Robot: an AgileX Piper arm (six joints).
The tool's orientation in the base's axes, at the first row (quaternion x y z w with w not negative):
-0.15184 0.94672 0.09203 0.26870
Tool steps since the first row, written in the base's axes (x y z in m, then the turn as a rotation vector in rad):
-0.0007 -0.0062 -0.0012 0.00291 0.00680 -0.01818
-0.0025 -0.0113 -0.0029 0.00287 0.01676 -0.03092
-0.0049 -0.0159 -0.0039 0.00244 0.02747 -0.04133
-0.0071 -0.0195 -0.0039 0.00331 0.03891 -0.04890
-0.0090 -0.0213 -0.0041 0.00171 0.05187 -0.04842
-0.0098 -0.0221 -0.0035 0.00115 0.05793 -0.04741
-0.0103 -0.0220 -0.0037 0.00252 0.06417 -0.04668
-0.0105 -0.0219 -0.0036 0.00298 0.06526 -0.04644
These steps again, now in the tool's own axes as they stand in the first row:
0.0027 -0.0057 -0.0009 0.00578 0.00371 0.01839
0.0063 -0.0100 -0.0017 0.01028 0.01187 0.03160
0.0098 -0.0136 -0.0032 0.01367 0.02109 0.04286
0.0125 -0.0162 -0.0051 0.01430 0.03081 0.05256
0.0146 -0.0173 -0.0063 0.01226 0.04354 0.05470
0.0151 -0.0177 -0.0074 0.01072 0.04950 0.05514
0.0156 -0.0175 -0.0075 0.00774 0.05495 0.05678
0.0156 -0.0173 -0.0076 0.00698 0.05584 0.05708

